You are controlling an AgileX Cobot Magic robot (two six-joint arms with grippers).
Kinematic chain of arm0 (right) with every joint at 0, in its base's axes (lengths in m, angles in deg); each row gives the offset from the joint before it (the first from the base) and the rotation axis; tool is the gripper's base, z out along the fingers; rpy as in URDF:
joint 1: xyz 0 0 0.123 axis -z
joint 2: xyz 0 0 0 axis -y
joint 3: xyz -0.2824 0 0.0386 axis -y
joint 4: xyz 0.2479 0 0.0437 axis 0.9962 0 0.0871
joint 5: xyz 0 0 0 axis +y
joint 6: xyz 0.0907 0 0.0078 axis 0.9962 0 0.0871
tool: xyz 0 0 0 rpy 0 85 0
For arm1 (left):
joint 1: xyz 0 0 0.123 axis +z
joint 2: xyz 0 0 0 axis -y
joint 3: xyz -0.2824 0 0.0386 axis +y
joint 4: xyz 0.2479 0 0.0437 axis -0.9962 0 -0.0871
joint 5: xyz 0 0 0 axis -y
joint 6: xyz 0.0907 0 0.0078 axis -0.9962 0 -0.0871
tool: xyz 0 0 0 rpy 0 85 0
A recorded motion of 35 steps. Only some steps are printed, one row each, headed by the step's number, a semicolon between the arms.
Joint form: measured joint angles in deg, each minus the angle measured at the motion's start. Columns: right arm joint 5, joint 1, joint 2, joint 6, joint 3, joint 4; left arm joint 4, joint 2, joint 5, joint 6, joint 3, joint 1.
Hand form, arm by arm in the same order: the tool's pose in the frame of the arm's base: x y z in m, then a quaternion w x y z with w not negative. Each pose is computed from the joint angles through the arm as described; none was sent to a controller.
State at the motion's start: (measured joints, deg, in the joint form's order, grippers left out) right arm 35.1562 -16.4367 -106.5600 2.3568 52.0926 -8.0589; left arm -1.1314 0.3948 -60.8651 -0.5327 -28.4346 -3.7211
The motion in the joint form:
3: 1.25 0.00 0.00 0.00 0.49 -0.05; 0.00 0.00 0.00 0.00 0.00 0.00
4: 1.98 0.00 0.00 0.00 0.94 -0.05; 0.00 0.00 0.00 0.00 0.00 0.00
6: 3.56 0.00 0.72 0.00 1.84 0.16; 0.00 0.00 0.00 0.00 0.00 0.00
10: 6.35 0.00 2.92 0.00 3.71 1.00; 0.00 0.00 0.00 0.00 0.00 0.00
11: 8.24 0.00 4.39 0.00 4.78 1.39; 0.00 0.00 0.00 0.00 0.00 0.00
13: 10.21 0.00 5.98 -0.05 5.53 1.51; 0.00 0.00 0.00 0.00 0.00 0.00
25: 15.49 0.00 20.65 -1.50 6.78 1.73; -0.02 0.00 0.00 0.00 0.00 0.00
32: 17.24 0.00 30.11 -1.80 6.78 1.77; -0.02 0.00 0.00 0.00 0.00 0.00
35: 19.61 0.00 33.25 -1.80 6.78 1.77; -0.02 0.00 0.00 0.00 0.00 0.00
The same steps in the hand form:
3: 0.2959 0.0793 0.1175 0.04685 -0.17691 0.98241 -0.03707; -0.0054 0.0019 0.2760 0.52228 0.03125 0.85219 -0.00467
4: 0.2968 0.0795 0.1189 0.04454 -0.17647 0.98256 -0.03802; -0.0054 0.0019 0.2760 0.52228 0.03125 0.85219 -0.00467
6: 0.2984 0.0798 0.1256 0.04494 -0.17385 0.98300 -0.03827; -0.0054 0.0019 0.2760 0.52228 0.03125 0.85219 -0.00467
10: 0.3014 0.0812 0.1436 0.05561 -0.16588 0.98397 -0.03440; -0.0054 0.0019 0.2760 0.52228 0.03125 0.85219 -0.00467
11: 0.3021 0.0815 0.1553 0.06107 -0.16187 0.98438 -0.03269; -0.0054 0.0019 0.2760 0.52228 0.03125 0.85219 -0.00467
13: 0.3011 0.0811 0.1665 0.06435 -0.16000 0.98447 -0.03287; -0.0054 0.0019 0.2760 0.52228 0.03125 0.85219 -0.00467
25: 0.2767 0.0735 0.2471 0.15574 -0.16171 0.97417 -0.02433; -0.0054 0.0020 0.2760 0.52228 0.03124 0.85219 -0.00449
32: 0.2510 0.0658 0.2913 0.22130 -0.15769 0.96222 -0.01717; -0.0054 0.0020 0.2760 0.52228 0.03124 0.85219 -0.00449
35: 0.2386 0.0619 0.3035 0.22793 -0.15510 0.96109 -0.01725; -0.0054 0.0020 0.2760 0.52228 0.03124 0.85219 -0.00449

